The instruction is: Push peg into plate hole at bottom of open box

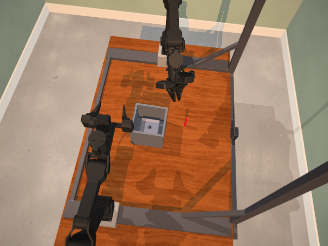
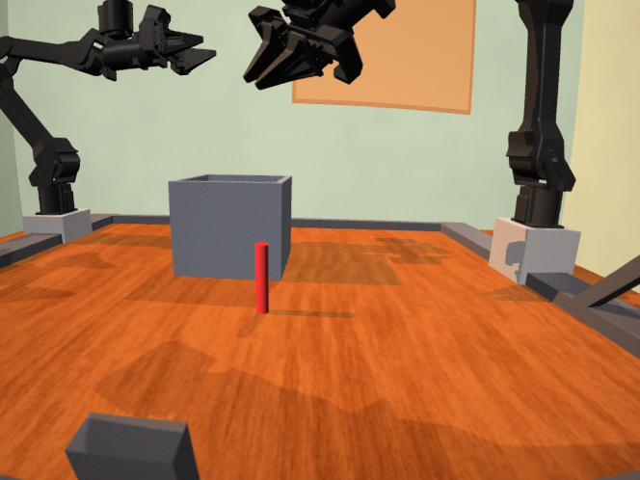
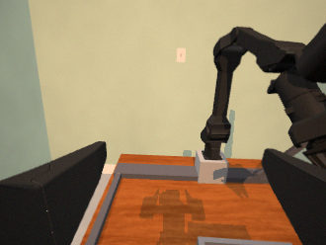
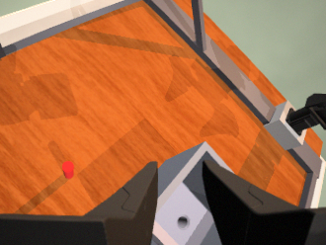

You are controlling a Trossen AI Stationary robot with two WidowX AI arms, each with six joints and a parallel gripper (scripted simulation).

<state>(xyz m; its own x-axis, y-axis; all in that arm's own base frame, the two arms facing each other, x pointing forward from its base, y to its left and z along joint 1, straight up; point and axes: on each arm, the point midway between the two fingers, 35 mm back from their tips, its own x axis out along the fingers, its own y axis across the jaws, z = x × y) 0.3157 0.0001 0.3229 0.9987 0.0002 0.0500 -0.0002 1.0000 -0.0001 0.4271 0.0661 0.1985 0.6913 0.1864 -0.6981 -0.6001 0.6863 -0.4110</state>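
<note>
Right now my right hand is 250 mm above the red peg, 70 mm past it and 10 mm to the left of it. Round my right hand: pale plate 240 mm below, 100 mm ahead, 80 mm to the left.
</note>
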